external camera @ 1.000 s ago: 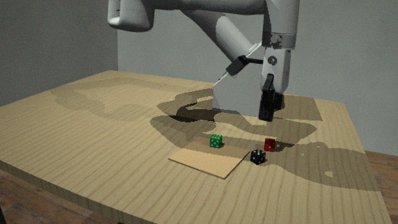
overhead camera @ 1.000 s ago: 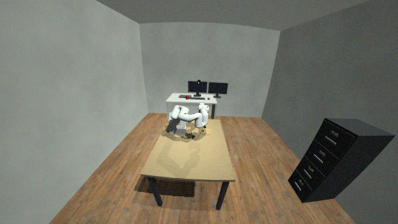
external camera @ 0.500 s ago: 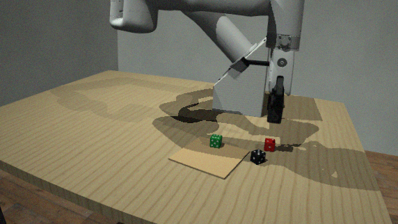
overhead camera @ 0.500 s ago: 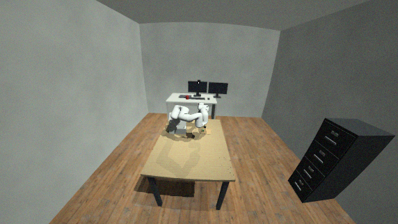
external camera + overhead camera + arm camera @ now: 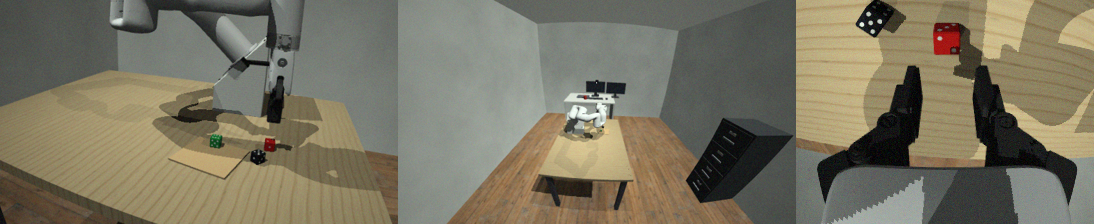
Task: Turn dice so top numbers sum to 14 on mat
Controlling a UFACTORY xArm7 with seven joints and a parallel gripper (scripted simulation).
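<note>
Now: hand 9 cm above the red die. Round my hand: green die: 3 cm ahead, 13 cm to the right, 9 cm below; then black die: 7 cm ahead, 2 cm to the right, 9 cm below; then tan mat: 8 cm ahead, 13 cm to the right, 10 cm below.
</note>
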